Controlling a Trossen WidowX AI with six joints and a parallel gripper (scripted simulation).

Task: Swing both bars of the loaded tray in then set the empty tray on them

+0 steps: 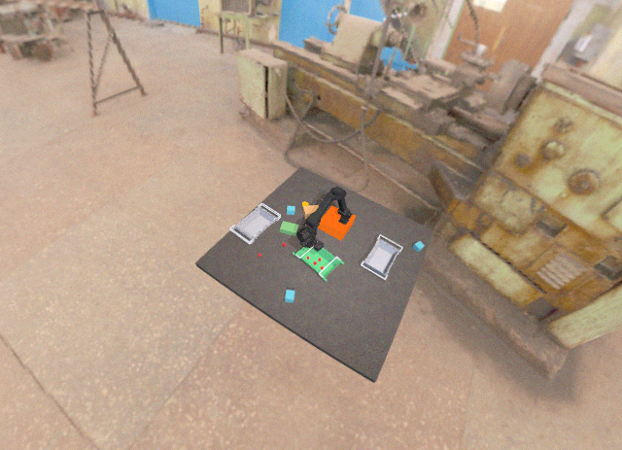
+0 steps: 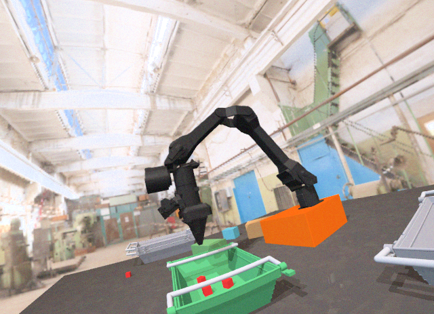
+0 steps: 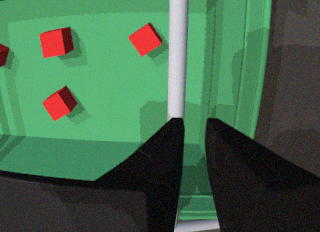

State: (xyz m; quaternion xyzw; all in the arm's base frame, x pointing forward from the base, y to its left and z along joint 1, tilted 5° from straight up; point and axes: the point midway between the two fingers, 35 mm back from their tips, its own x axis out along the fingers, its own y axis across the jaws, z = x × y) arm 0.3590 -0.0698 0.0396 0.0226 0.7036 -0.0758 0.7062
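Now: the grey tray 440 mm to the left of my gripper tip, 280 mm behind it and 50 mm below it. The rest, counted from my gripper tip: tan block (330 mm behind, 190 mm to the right, 60 mm below); green block (230 mm to the right, 100 mm behind, 70 mm below).
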